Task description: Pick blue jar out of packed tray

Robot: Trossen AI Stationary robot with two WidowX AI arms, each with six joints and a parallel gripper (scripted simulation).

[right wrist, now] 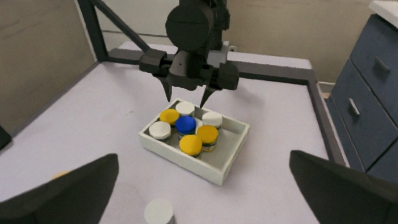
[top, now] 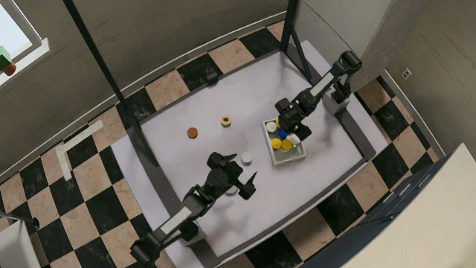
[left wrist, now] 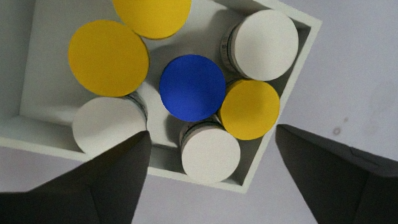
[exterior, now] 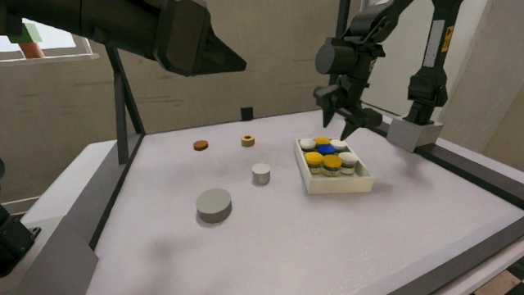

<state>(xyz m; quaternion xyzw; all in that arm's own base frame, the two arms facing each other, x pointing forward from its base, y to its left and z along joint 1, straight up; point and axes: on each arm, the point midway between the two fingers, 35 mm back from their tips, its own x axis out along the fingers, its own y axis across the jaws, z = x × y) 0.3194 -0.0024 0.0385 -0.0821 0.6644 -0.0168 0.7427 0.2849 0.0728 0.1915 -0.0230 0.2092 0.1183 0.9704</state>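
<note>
Now: left hand 2 cm to the left of the blue jar and 9 cm above it. Round my left hand: wide grey disc 1 cm ahead, 35 cm to the right, 11 cm below; then tan ring 22 cm behind, 16 cm to the right, 11 cm below; then brown disc 28 cm behind, 31 cm to the right, 11 cm below.
</note>
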